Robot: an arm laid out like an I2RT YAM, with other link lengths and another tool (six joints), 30 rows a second.
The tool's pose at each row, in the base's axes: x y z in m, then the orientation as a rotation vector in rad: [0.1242, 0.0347, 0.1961, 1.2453, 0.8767, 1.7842]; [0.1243, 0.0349, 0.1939, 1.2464, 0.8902, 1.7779]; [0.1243, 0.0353, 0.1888, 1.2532, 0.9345, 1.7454]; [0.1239, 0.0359, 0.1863, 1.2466, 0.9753, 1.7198]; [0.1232, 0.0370, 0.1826, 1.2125, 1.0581, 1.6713]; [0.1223, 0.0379, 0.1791, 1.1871, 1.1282, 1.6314]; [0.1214, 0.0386, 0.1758, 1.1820, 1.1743, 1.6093]
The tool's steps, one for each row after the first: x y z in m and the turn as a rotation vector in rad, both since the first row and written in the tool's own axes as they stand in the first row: [-0.0008, -0.0020, -0.0005, 0.0098, 0.0013, -0.0063]; [-0.0026, -0.0066, -0.0019, 0.0438, -0.0024, -0.0333]; [-0.0030, -0.0089, -0.0029, 0.0692, 0.0023, -0.0618]; [-0.0034, -0.0125, -0.0045, 0.1119, 0.0234, -0.1274]; [-0.0039, -0.0157, -0.0063, 0.1512, 0.0415, -0.1787]; [-0.0045, -0.0187, -0.0080, 0.1831, 0.0512, -0.2022]
